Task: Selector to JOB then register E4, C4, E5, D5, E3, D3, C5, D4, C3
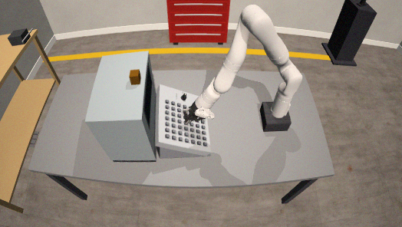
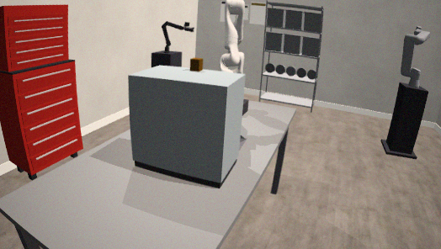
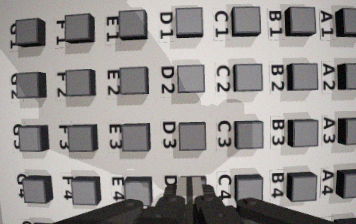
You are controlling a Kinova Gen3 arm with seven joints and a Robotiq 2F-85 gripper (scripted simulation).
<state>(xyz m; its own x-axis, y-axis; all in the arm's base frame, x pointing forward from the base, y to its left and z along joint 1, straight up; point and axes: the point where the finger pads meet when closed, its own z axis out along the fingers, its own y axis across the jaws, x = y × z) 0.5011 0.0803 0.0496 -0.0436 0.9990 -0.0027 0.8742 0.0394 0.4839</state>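
The key D4 lies 10 mm ahead of my hand and 20 mm below it. Round my hand: key C4: 40 mm ahead; then key B4: 70 mm ahead, 20 mm above; then key: 40 mm ahead, 40 mm to the left.
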